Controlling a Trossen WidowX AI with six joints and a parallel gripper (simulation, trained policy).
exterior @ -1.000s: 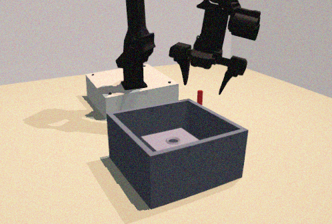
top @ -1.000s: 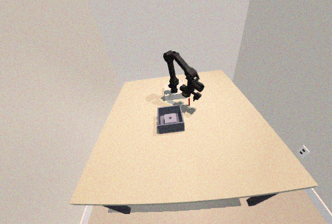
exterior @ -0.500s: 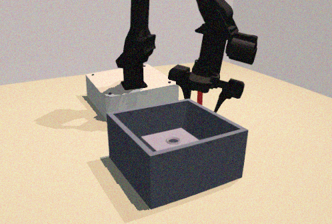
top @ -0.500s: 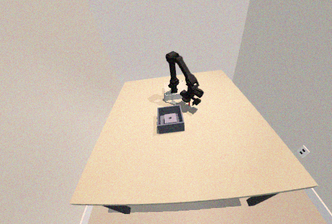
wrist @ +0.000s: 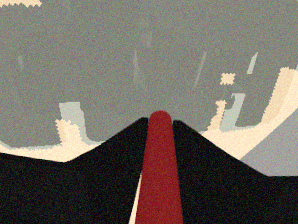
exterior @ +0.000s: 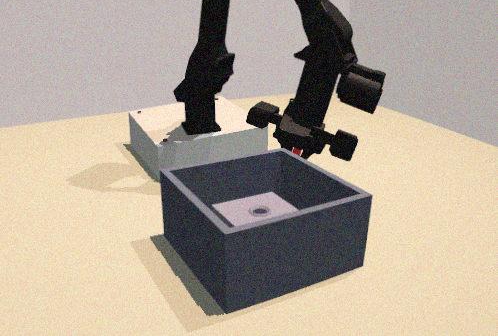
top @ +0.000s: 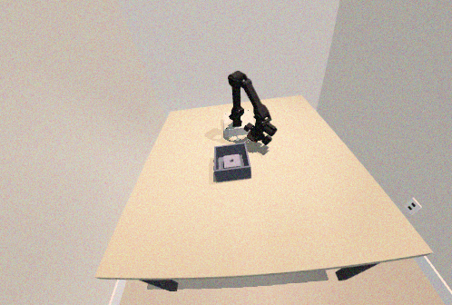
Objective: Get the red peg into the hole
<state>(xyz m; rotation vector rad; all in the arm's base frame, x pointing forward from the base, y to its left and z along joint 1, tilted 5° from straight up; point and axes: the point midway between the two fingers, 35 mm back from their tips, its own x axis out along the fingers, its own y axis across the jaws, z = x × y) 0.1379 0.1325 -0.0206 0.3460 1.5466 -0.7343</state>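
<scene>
Right now the pale plate is 220 mm ahead of my gripper tip, 130 mm to the right of it and 30 mm above it. Round my gripper tip: red peg (10 mm ahead, 10 mm to the left, 30 mm above); then dark box (220 mm ahead, 130 mm to the right, 20 mm above).
</scene>
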